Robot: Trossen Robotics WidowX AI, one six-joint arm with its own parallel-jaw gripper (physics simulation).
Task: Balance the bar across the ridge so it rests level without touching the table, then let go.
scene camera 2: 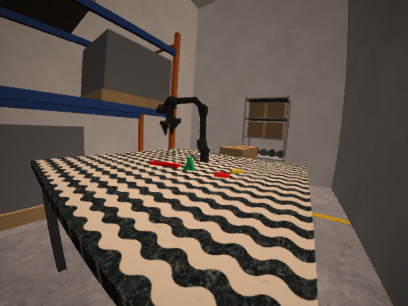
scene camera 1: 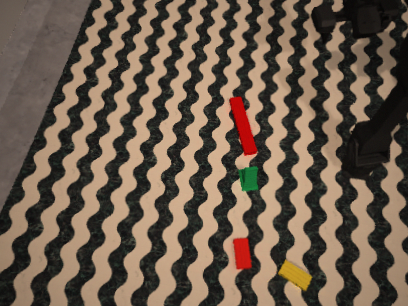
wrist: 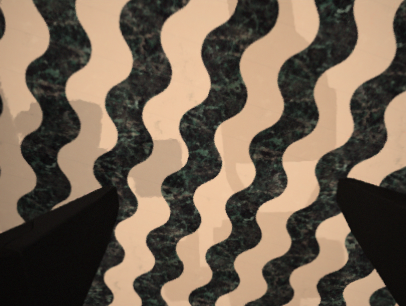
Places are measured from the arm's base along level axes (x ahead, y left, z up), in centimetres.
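Pixels of known places: gripper, fingertip midpoint: [scene camera 2: 168, 135] [scene camera 1: 340, 39] [wrist: 226, 192]; arm's base, link origin: [scene camera 2: 204, 161] [scene camera 1: 355, 167].
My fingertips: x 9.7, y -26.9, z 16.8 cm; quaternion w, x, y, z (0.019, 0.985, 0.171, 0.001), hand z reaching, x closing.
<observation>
For each thing: its top centre in the pictures, then the offset to it from my fingertips. Level surfaces: height alone.
- long red bar, top centre: [scene camera 1: 242, 123] [scene camera 2: 164, 162] dy +19.5, dx +20.9, dz -15.1 cm
- green ridge, top centre: [scene camera 1: 251, 169] [scene camera 2: 190, 157] dy +35.3, dx +17.5, dz -10.2 cm
- short red block, top centre: [scene camera 1: 242, 252] [scene camera 2: 222, 173] dy +54.5, dx +16.8, dz -15.1 cm
- yellow ribbed block, top centre: [scene camera 1: 295, 274] [scene camera 2: 236, 169] dy +57.1, dx +4.6, dz -15.1 cm
- wavy-striped table, surface height: dz -16.8 cm
A long red bar [scene camera 1: 243, 125] [scene camera 2: 165, 164] lies flat on the table. A green ridge [scene camera 1: 249, 179] [scene camera 2: 189, 164] with a narrow top stands on the table close to one end of the bar, apart from it. My gripper [scene camera 2: 169, 132] [wrist: 226, 192] is open and empty, pointing down high above the table in the scene camera 2 view. In the wrist view its two black fingers stand wide apart over the striped table top. The bar and the ridge do not show in the wrist view.
A short red block [scene camera 1: 242, 253] [scene camera 2: 222, 175] and a yellow ribbed block [scene camera 1: 295, 275] [scene camera 2: 237, 171] lie on the wavy-striped table [scene camera 1: 150, 125] [scene camera 2: 200, 240], on the other side of the ridge from the bar. Behind the table stand a blue and orange rack [scene camera 2: 176, 75] and a shelf unit [scene camera 2: 267, 119].
</observation>
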